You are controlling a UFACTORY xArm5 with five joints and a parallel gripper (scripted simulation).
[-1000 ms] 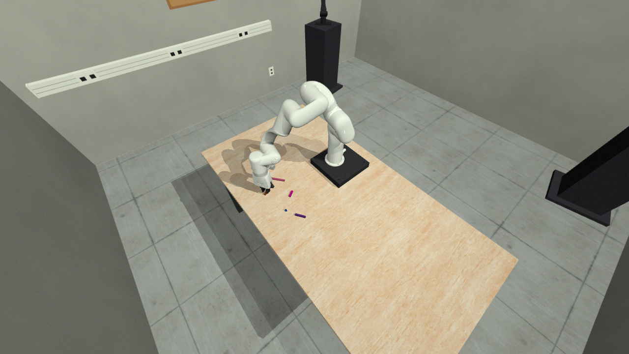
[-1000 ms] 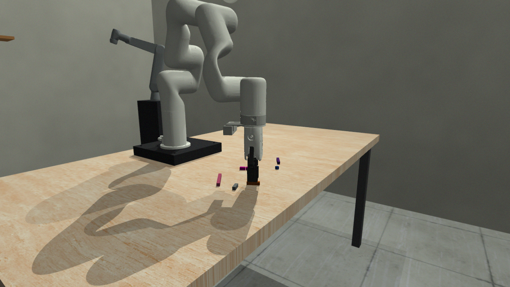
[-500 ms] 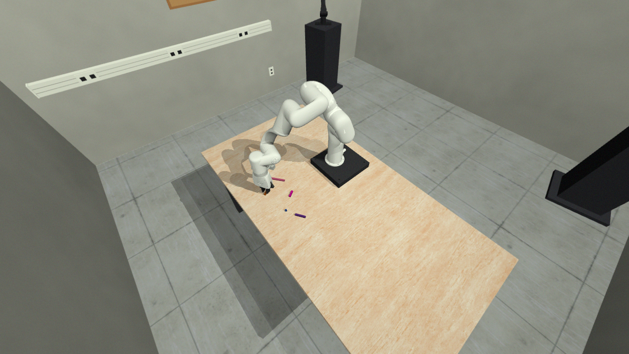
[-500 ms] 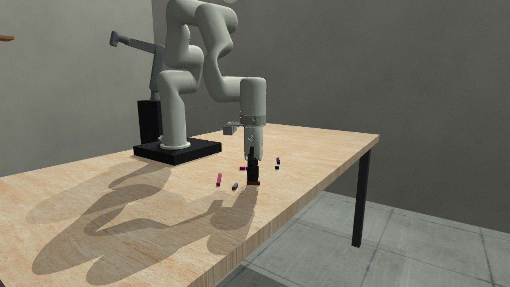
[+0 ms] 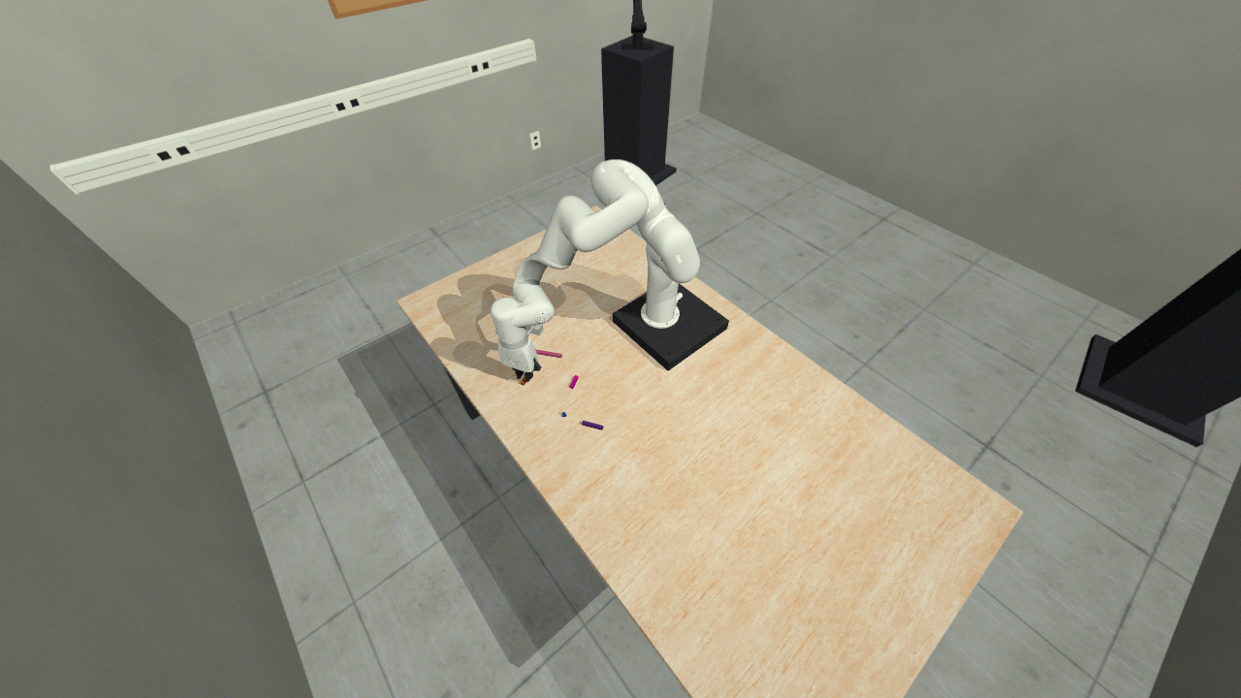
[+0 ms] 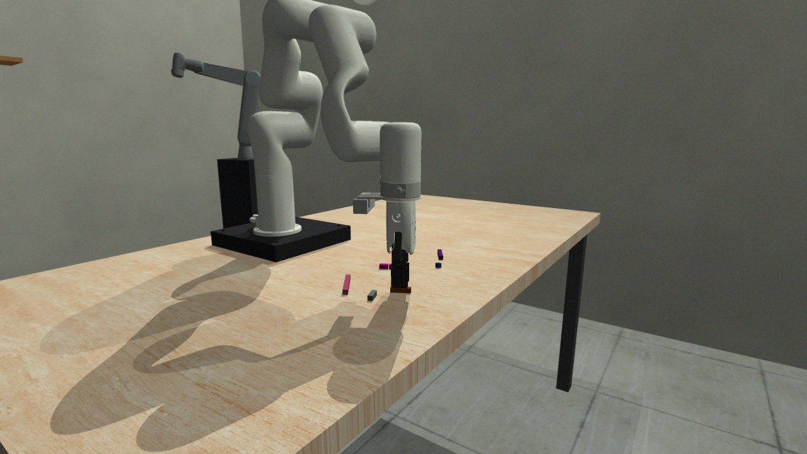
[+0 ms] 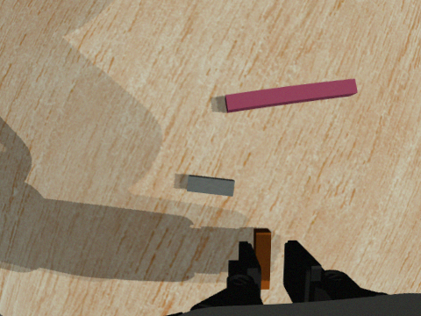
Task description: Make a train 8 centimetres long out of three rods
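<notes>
Right now the orange rod is 3 cm below my hand. Round my hand: grey rod: 3 cm behind, 5 cm to the right, 3 cm below; pink rod: 11 cm behind, 2 cm to the right, 3 cm below; blue rod: 1 cm ahead, 18 cm to the left, 3 cm below.
</notes>
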